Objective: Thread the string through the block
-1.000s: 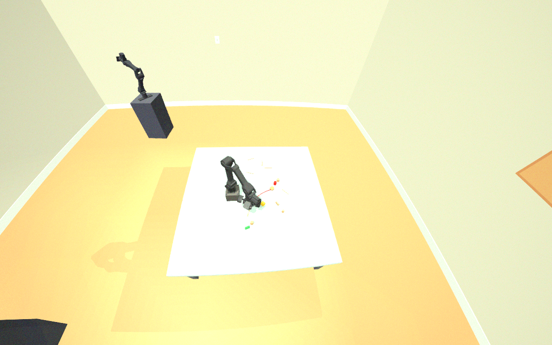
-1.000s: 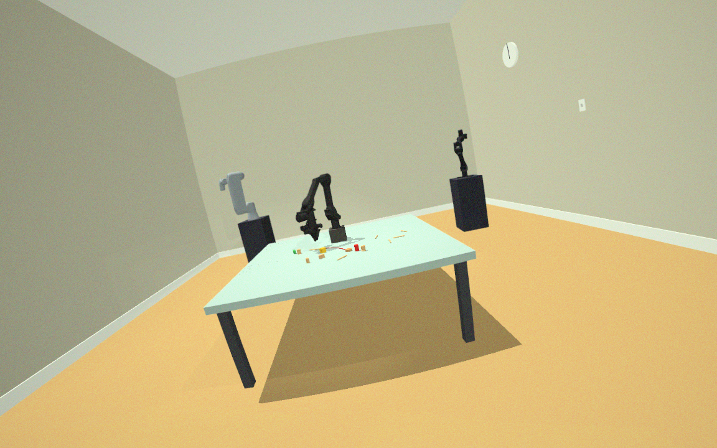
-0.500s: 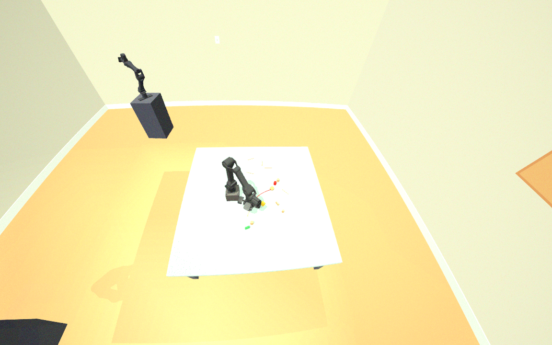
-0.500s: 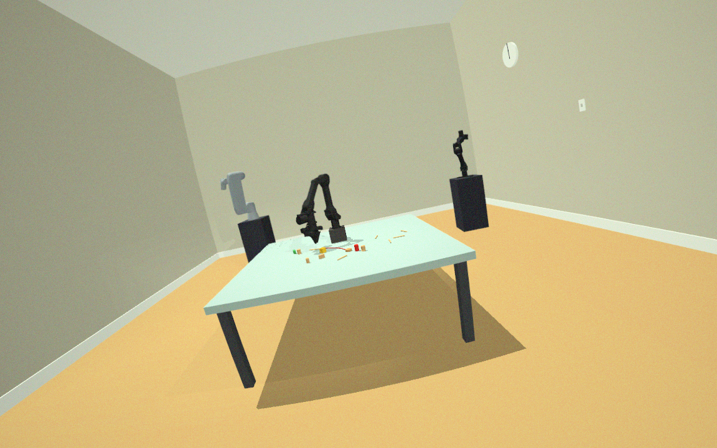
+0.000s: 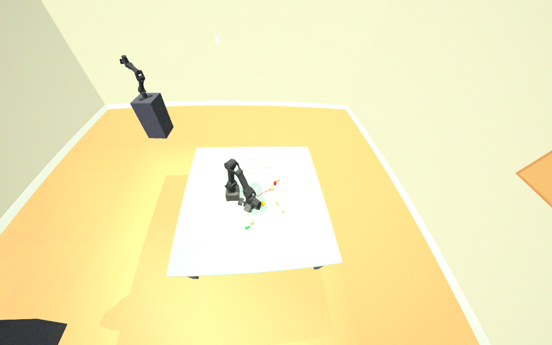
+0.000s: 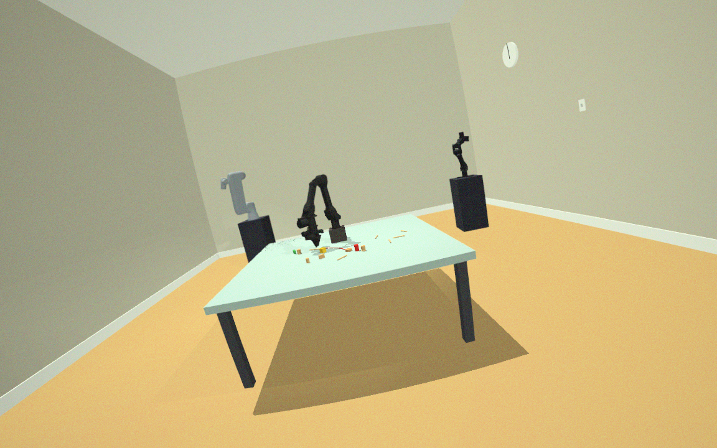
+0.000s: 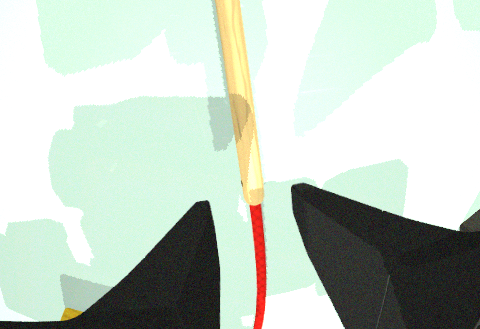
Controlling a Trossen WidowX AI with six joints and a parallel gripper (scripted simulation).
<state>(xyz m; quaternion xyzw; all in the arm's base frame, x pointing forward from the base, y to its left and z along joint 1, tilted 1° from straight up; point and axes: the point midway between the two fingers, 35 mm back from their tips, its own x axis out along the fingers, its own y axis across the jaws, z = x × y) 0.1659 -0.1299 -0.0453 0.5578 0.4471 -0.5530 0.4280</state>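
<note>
My gripper tip is now 1 cm past the thin wooden stick, 1 cm to the left of it and 2 cm above it. Also, from my gripper tip: green piece: 1 cm behind, 17 cm to the right, 1 cm below; round wooden button: 19 cm ahead, 23 cm to the left, 1 cm below; yellow cube: 11 cm ahead, 5 cm to the left.
</note>
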